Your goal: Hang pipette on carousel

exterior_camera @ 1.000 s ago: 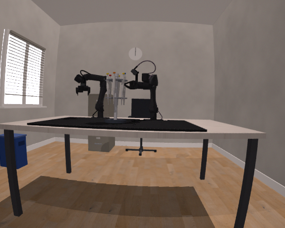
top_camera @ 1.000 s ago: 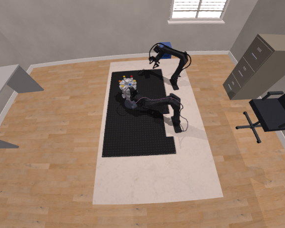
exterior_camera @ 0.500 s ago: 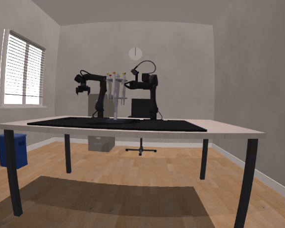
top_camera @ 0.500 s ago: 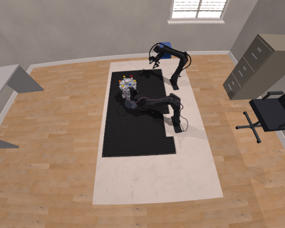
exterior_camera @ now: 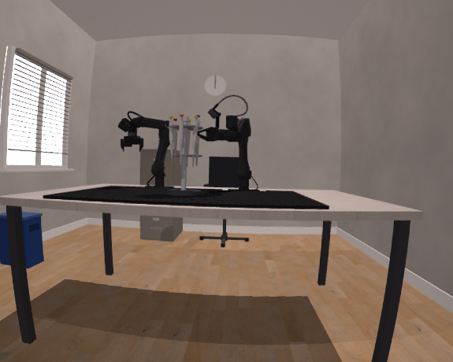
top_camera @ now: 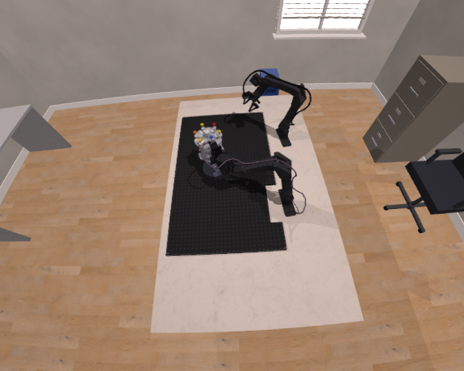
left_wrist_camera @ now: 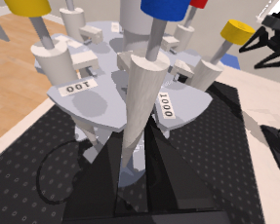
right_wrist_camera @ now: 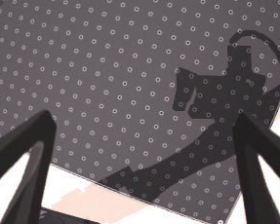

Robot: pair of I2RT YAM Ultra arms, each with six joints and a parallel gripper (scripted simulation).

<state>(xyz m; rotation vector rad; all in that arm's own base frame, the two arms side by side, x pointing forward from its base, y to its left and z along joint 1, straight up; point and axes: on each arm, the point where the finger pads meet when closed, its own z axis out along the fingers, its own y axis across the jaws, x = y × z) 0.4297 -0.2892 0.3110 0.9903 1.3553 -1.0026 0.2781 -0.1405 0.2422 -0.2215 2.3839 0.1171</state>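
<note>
My left gripper is now 30 mm above the hand pipette, 10 mm to the left of it and 10 mm short of it.
</note>
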